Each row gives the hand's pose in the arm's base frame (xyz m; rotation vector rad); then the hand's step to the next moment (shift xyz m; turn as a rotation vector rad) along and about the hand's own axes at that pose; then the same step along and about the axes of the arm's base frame.
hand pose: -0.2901 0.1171 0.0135 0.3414 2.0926 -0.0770
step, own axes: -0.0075 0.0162 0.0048 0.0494 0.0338 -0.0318
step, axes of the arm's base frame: 0.0120 0.0130 0.0052 -0.0411 0.0489 -0.0226
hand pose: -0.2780 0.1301 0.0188 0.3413 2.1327 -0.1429
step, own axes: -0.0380 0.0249 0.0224 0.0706 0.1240 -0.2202
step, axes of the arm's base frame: 0.0451 0.0114 0.0200 -0.1762 0.1827 0.0665
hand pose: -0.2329 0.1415 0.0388 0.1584 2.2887 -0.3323
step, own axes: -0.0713 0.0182 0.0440 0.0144 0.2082 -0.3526
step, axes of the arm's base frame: 0.0830 0.0042 0.0210 -0.2137 0.3010 0.1778
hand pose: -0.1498 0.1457 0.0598 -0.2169 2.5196 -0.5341
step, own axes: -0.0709 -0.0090 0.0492 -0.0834 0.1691 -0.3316
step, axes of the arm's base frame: 0.0866 -0.0058 0.0001 -0.1189 0.2841 0.2251
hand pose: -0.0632 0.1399 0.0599 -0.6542 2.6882 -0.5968
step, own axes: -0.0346 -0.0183 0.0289 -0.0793 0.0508 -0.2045
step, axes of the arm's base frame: 0.0471 -0.0070 -0.0098 -0.0302 0.1457 0.1690
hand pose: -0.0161 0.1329 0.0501 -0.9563 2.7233 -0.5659
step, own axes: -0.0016 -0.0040 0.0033 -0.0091 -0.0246 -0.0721
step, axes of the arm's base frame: 0.0045 -0.0028 -0.0012 -0.0015 0.0089 0.0762
